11 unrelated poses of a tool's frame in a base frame.
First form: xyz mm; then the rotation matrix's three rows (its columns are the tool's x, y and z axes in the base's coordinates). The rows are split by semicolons.
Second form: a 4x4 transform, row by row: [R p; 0 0 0 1], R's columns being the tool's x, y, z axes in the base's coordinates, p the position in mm. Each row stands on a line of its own. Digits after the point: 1 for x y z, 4 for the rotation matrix.
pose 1, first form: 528.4, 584.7, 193.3; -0.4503, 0.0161, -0.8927; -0.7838, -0.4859, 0.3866; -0.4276, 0.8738, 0.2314
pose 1, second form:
-0.4503, 0.0161, -0.8927, 528.4
-0.7838, -0.4859, 0.3866, 584.7
-0.4276, 0.8738, 0.2314, 193.3
0, 0, 0, 1

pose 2, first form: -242.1, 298.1, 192.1; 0.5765, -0.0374, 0.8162; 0.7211, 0.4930, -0.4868; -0.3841, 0.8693, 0.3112
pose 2, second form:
0.5765, -0.0374, 0.8162, -242.1
0.7211, 0.4930, -0.4868, 298.1
-0.3841, 0.8693, 0.3112, 192.1
0, 0, 0, 1

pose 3, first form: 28.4, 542.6, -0.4; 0.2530, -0.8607, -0.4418; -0.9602, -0.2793, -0.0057; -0.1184, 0.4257, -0.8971
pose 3, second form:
0.2530, -0.8607, -0.4418, 28.4
-0.9602, -0.2793, -0.0057, 542.6
-0.1184, 0.4257, -0.8971, -0.4
0, 0, 0, 1

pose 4, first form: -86.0, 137.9, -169.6; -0.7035, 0.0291, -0.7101; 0.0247, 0.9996, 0.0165; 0.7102, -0.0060, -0.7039
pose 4, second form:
-0.7035, 0.0291, -0.7101, -86.0
0.0247, 0.9996, 0.0165, 137.9
0.7102, -0.0060, -0.7039, -169.6
0, 0, 0, 1

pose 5, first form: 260.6, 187.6, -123.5; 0.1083, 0.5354, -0.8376; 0.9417, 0.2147, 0.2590; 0.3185, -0.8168, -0.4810
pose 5, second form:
0.1083, 0.5354, -0.8376, 260.6
0.9417, 0.2147, 0.2590, 187.6
0.3185, -0.8168, -0.4810, -123.5
0, 0, 0, 1

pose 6, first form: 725.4, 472.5, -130.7; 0.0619, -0.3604, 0.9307; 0.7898, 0.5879, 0.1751; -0.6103, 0.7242, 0.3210
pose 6, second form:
0.0619, -0.3604, 0.9307, 725.4
0.7898, 0.5879, 0.1751, 472.5
-0.6103, 0.7242, 0.3210, -130.7
0, 0, 0, 1

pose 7, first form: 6.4, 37.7, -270.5; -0.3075, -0.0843, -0.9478; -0.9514, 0.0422, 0.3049; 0.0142, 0.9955, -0.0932
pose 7, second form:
-0.3075, -0.0843, -0.9478, 6.4
-0.9514, 0.0422, 0.3049, 37.7
0.0142, 0.9955, -0.0932, -270.5
0, 0, 0, 1

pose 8, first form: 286.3, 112.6, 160.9; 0.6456, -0.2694, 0.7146; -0.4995, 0.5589, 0.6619; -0.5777, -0.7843, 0.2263
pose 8, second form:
0.6456, -0.2694, 0.7146, 286.3
-0.4995, 0.5589, 0.6619, 112.6
-0.5777, -0.7843, 0.2263, 160.9
0, 0, 0, 1

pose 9, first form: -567.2, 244.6, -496.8; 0.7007, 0.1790, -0.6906; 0.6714, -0.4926, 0.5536; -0.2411, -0.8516, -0.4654
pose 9, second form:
0.7007, 0.1790, -0.6906, -567.2
0.6714, -0.4926, 0.5536, 244.6
-0.2411, -0.8516, -0.4654, -496.8
0, 0, 0, 1

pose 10, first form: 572.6, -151.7, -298.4; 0.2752, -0.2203, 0.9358; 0.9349, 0.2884, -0.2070; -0.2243, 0.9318, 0.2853
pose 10, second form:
0.2752, -0.2203, 0.9358, 572.6
0.9349, 0.2884, -0.2070, -151.7
-0.2243, 0.9318, 0.2853, -298.4
0, 0, 0, 1

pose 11, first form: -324.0, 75.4, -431.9; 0.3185, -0.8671, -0.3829; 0.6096, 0.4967, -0.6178; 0.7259, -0.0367, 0.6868
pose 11, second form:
0.3185, -0.8671, -0.3829, -324.0
0.6096, 0.4967, -0.6178, 75.4
0.7259, -0.0367, 0.6868, -431.9
0, 0, 0, 1

